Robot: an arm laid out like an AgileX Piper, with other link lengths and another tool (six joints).
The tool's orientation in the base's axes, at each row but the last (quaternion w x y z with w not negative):
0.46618 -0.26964 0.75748 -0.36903
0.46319 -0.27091 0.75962 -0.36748
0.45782 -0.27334 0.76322 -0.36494
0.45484 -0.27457 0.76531 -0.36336
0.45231 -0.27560 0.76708 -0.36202
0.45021 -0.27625 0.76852 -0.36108
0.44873 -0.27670 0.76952 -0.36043
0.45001 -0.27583 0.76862 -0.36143
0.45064 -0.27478 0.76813 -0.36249
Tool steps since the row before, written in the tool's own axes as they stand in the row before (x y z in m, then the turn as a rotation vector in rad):
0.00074 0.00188 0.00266 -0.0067 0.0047 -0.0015
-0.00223 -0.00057 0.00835 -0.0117 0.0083 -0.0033
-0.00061 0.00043 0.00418 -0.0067 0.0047 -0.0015
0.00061 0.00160 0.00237 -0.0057 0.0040 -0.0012
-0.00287 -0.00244 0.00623 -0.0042 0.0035 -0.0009
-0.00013 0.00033 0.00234 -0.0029 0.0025 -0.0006
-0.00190 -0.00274 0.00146 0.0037 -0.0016 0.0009
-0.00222 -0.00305 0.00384 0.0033 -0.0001 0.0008
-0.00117 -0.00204 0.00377 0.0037 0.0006 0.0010
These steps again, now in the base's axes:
0.00198 -0.00028 -0.00268 0.0012 0.0082 0.0000
0.00852 -0.00122 -0.00093 0.0014 0.0147 0.0002
0.00398 -0.00057 -0.00136 0.0012 0.0082 0.0000
0.00171 -0.00025 -0.00236 0.0010 0.0070 0.0000
0.00706 -0.00118 0.00133 0.0007 0.0055 -0.0004
0.00211 -0.00043 -0.00098 0.0005 0.0038 -0.0004
0.00242 -0.00063 0.00264 -0.0007 -0.0040 -0.0008
0.00471 -0.00131 0.00226 -0.0007 -0.0028 -0.0018
0.00407 -0.00149 0.00097 -0.0008 -0.0027 -0.0026

